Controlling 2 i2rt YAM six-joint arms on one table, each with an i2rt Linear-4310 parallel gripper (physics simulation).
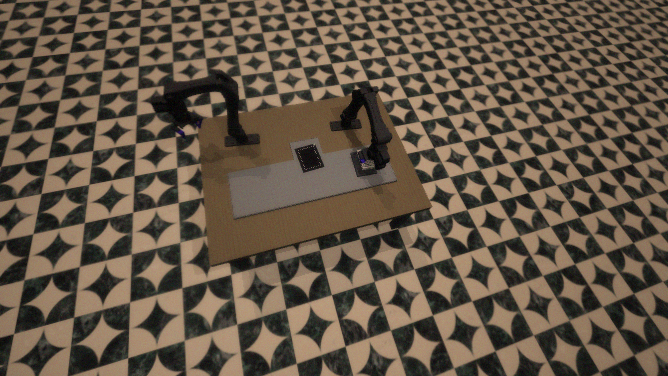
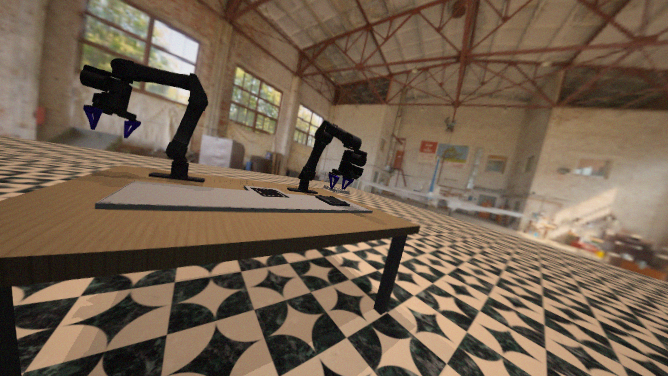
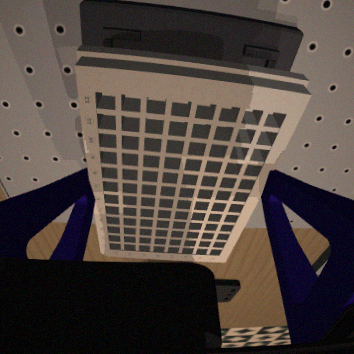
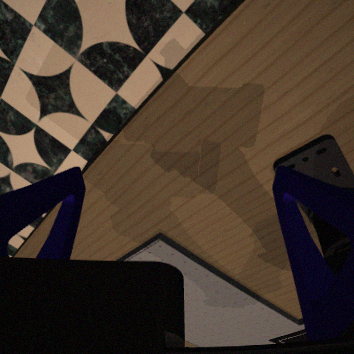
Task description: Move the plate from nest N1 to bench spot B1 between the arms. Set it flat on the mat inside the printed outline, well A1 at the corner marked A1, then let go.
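Places are measured from the left arm's base along level axes (x left, y ahead, z down), in centimetres.
Where they show: left gripper, fingertip midpoint: (image 1: pixel 367 159) (image 2: pixel 337 189) (image 3: pixel 177 177); right gripper, fingertip midpoint: (image 1: pixel 192 133) (image 2: pixel 110 134) (image 4: pixel 178 176); left arm's base, link origin: (image 1: pixel 345 125) (image 2: pixel 302 191); right arm's base, link origin: (image 1: pixel 242 140) (image 2: pixel 178 178).
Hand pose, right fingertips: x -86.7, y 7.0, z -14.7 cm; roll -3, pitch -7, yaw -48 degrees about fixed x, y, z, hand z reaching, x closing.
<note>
Things, the pixels of their top centre, and the offset from my right fingertips. "spot": a spot on its surface instead. Level surfaces: height alone.
- plate, top centre: (image 3: pixel 175 199) (image 2: pixel 336 188) (image 1: pixel 367 158) dy +24.3, dx +91.5, dz +5.7 cm
- dark nest N1, top centre: (image 3: pixel 177 144) (image 2: pixel 332 198) (image 1: pixel 363 161) dy +23.1, dx +91.1, dz +11.7 cm
- spot B1, surface spot: (image 2: pixel 269 192) (image 1: pixel 309 158) spot: dy +15.5, dx +59.9, dz +13.3 cm
- grey perforated mat, surface height: dz +13.4 cm
- wooden table, surface height: dz +14.7 cm
The plate (image 1: pixel 368 163) (image 3: pixel 182 168) is a white well plate with a grid of square wells and row numbers along one edge. My left gripper (image 1: pixel 366 163) (image 2: pixel 340 183) (image 3: pixel 177 177) is shut on its two long sides and holds it a little above the dark nest N1 (image 1: pixel 358 172) (image 2: pixel 332 201) (image 3: pixel 189 21). The dark mat of spot B1 (image 1: pixel 309 157) (image 2: pixel 269 192), with a dotted outline, lies between the arms. My right gripper (image 1: pixel 188 127) (image 4: pixel 178 176) is open and empty, off at the table's left edge.
A grey perforated mat (image 1: pixel 276 190) (image 3: pixel 28 105) (image 4: pixel 225 309) covers the middle of the wooden table (image 1: pixel 295 231) (image 2: pixel 258 224). The arm bases (image 1: pixel 242 139) (image 1: pixel 345 124) stand behind it. Checkered floor surrounds the table.
</note>
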